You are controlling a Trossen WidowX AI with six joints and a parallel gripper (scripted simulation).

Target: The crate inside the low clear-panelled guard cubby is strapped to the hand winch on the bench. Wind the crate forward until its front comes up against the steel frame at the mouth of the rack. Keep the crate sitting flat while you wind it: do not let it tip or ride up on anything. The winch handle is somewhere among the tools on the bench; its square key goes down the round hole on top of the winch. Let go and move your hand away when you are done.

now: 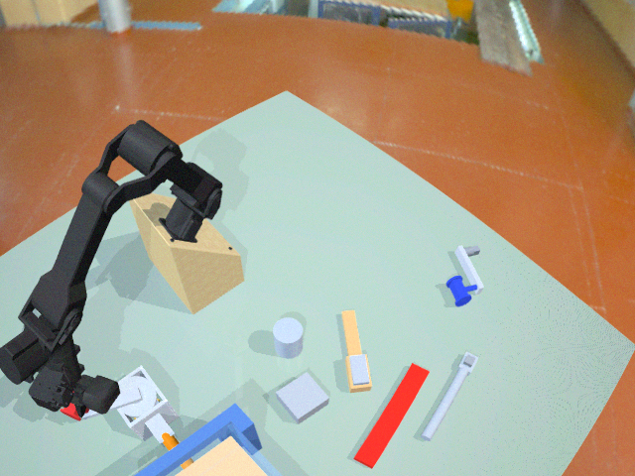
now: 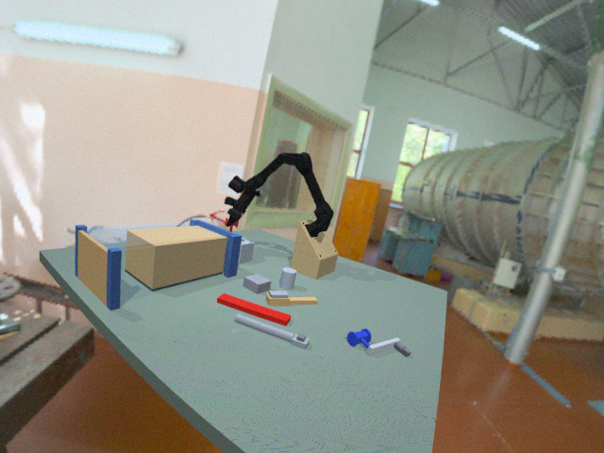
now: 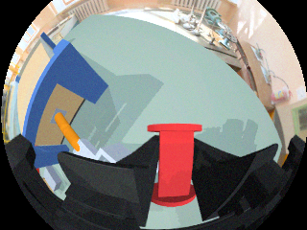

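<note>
The winch handle lies 5 cm to the left of my gripper tip and 3 cm below it. The rest, counted from my gripper tip: pale grey winch: 10 cm to the left, 10 cm below; red knob: 1 cm behind, 1 cm to the left; blue frame: 17 cm ahead, 12 cm to the left, 2 cm below.
</note>
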